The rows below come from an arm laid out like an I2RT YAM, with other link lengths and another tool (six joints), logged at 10 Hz.
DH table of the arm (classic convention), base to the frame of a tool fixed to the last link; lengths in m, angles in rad. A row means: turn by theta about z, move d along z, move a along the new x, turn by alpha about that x. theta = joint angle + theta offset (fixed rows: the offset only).
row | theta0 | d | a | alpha
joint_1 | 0 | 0.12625 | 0.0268 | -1.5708
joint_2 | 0 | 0 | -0.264 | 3.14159
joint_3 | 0.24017 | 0 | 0.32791 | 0
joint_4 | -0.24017 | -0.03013 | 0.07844 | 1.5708
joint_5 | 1.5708 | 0.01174 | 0 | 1.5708
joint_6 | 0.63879 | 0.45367 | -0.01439 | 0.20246
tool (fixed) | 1.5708 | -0.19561 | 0 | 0
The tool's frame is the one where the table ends.
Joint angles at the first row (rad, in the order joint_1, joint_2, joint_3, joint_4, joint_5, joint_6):
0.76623, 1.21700, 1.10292, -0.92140, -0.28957, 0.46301
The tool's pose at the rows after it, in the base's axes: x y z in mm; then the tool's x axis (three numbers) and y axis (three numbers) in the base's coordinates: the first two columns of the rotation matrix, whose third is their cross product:
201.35 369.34 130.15 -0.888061 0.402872 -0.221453 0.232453 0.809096 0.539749
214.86 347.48 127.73 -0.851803 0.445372 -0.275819 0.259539 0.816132 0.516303
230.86 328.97 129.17 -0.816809 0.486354 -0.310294 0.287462 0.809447 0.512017
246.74 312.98 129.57 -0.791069 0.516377 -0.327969 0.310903 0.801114 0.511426
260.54 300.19 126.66 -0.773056 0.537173 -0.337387 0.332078 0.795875 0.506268
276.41 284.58 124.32 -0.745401 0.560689 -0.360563 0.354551 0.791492 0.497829
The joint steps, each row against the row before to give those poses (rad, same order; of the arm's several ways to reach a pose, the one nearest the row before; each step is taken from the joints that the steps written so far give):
-0.00226, -0.04437, -0.02193, -0.02303, 0.07196, 0.02044
-0.01748, -0.04400, -0.02188, -0.01867, 0.07298, 0.00702
-0.03823, -0.03546, -0.01697, -0.00550, 0.03724, -0.00324
-0.05257, -0.01771, -0.01049, -0.00021, 0.00763, -0.01936
-0.04758, -0.00019, -0.00652, 0.00393, 0.00003, -0.02040
-0.04383, -0.00294, -0.00616, 0.00613, 0.01861, -0.01698

